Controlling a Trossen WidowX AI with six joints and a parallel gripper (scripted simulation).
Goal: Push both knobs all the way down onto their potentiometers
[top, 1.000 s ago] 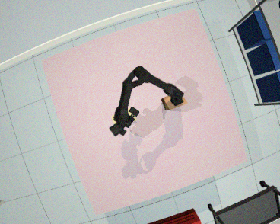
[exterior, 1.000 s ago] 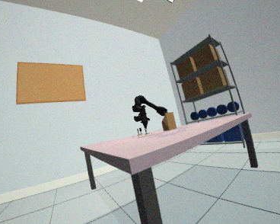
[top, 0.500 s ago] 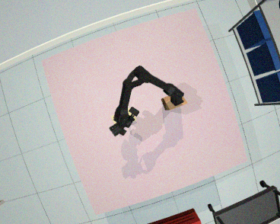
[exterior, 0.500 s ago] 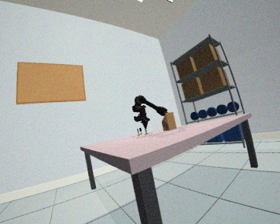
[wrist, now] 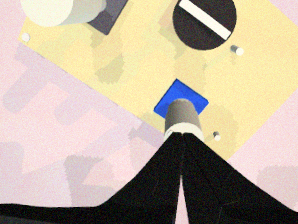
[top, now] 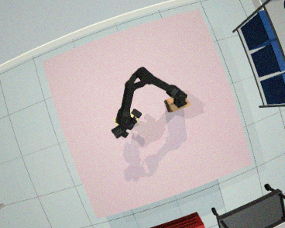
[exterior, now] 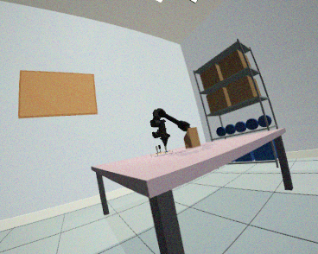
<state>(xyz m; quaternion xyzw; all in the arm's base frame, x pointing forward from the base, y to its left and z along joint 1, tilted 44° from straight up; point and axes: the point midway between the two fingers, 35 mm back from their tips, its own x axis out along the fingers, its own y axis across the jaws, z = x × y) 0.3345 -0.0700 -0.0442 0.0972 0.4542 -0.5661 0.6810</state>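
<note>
Right now my gripper tip is 10 mm above the potentiometer knob. From my gripper tip the other things lie so: tan potentiometer 20 mm ahead, 50 mm to the right, 10 mm below.
</note>
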